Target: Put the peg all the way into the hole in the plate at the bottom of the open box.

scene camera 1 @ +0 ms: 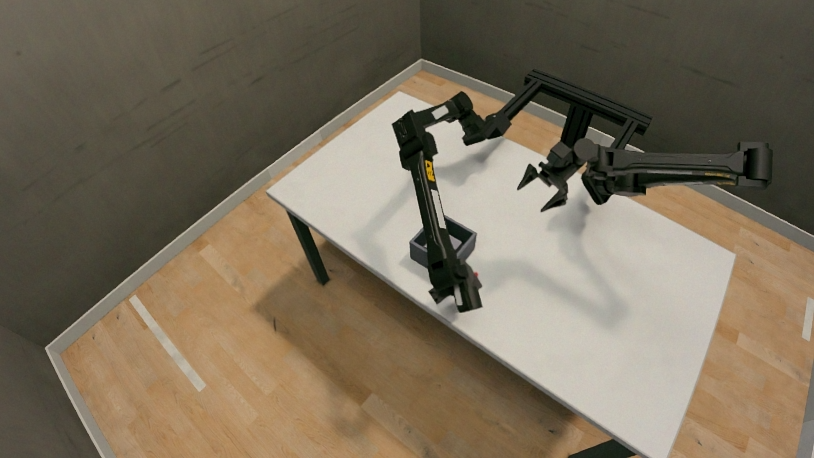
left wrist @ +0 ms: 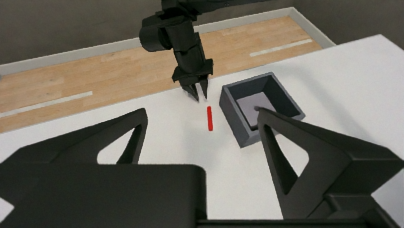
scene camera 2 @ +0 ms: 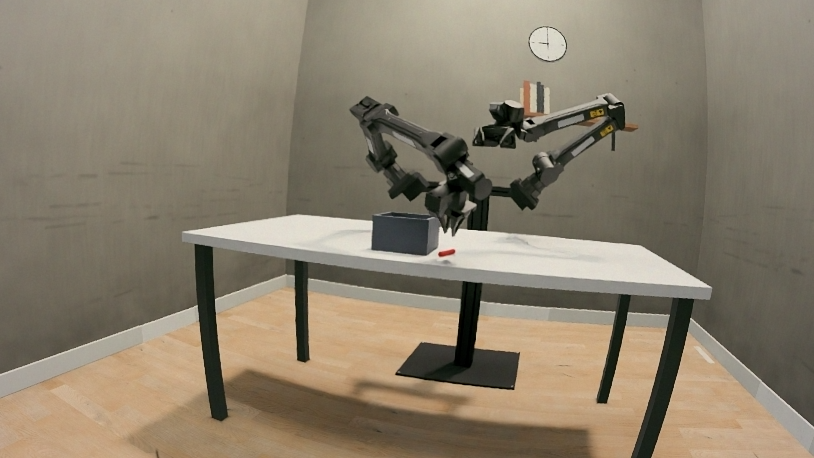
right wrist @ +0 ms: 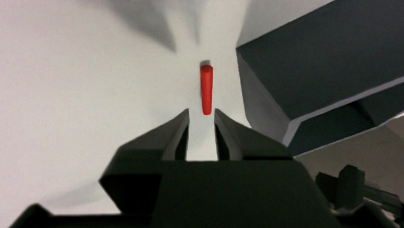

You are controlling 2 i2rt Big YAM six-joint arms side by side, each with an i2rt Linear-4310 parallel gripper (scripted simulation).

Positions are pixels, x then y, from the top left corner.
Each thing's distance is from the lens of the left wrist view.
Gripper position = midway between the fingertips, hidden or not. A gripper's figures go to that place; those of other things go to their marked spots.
my left gripper (left wrist: 202,113): 0.13 m
my right gripper (left wrist: 202,98): 0.46 m
